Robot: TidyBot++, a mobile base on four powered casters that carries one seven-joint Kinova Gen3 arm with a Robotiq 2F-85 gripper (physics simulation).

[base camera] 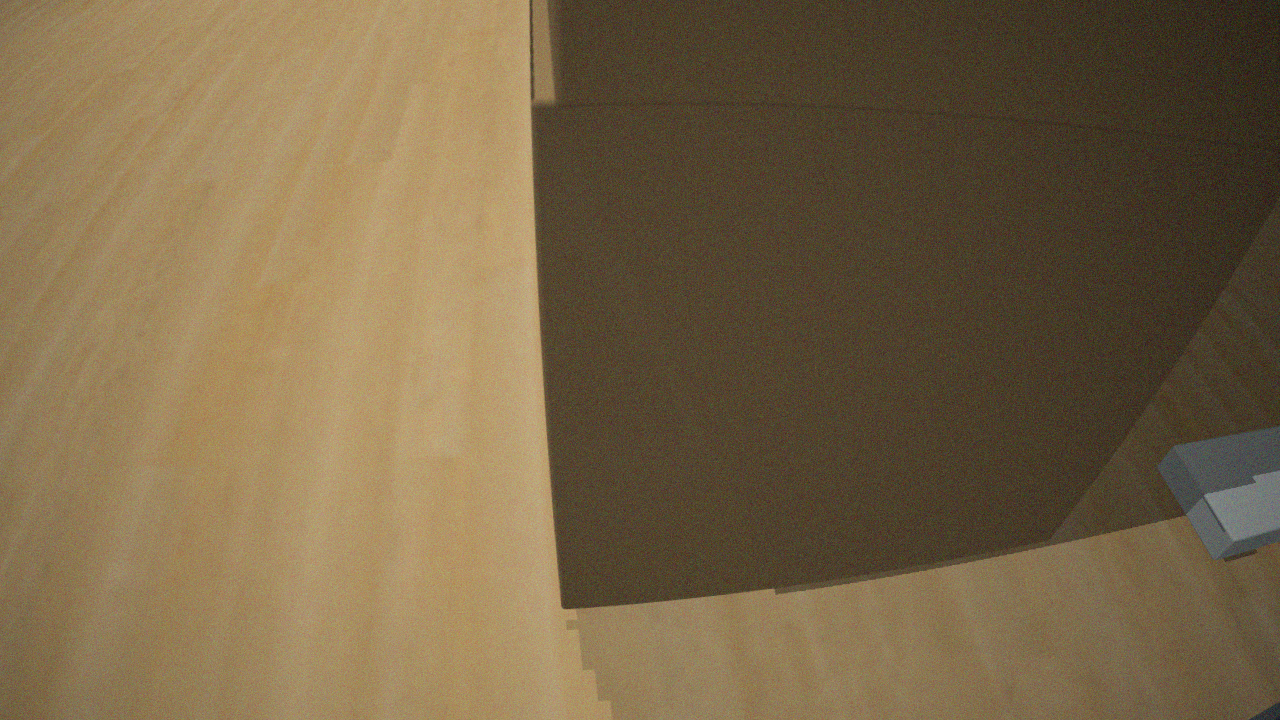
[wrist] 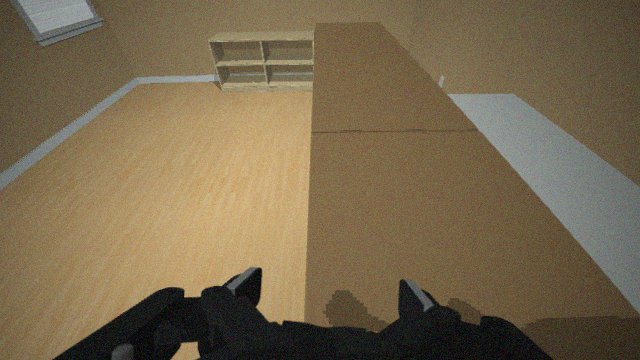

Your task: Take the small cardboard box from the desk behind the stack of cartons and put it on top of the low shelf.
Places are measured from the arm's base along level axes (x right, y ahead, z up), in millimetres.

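Pixels of known places: gripper, fingertip midpoint: point(wrist: 328, 289).
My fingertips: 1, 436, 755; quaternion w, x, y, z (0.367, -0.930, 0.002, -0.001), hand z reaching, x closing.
Behind a point stands the place of what it marks, as x, y, z.
My gripper point(wrist: 328, 289) @[1, 436, 755] is open and empty, with its fingers above the near part of the brown stack of cartons point(wrist: 380, 200) @[57, 577, 684] point(base camera: 850, 340) @[94, 294, -217]. A seam crosses the stack in both views. The white desk point(wrist: 545, 145) @[861, 1261, 324] runs along the right side of the stack in the wrist view, partly hidden by it. The small cardboard box cannot be made out in either view. The low shelf point(wrist: 260, 36) @[-981, 3475, 214] is pale wood with open compartments and stands far off against the back wall, its right end hidden by the stack.
Wooden floor point(wrist: 200, 175) @[-1112, 1716, -396] point(base camera: 268, 358) @[-222, 463, -396] lies left of the cartons. A grey bar point(base camera: 1230, 492) juts in at the right of the base view. A small pale upright thing point(wrist: 441, 81) @[935, 2733, 17] shows by the carton edge. A window point(wrist: 60, 17) @[-2860, 2940, 532] is at upper left.
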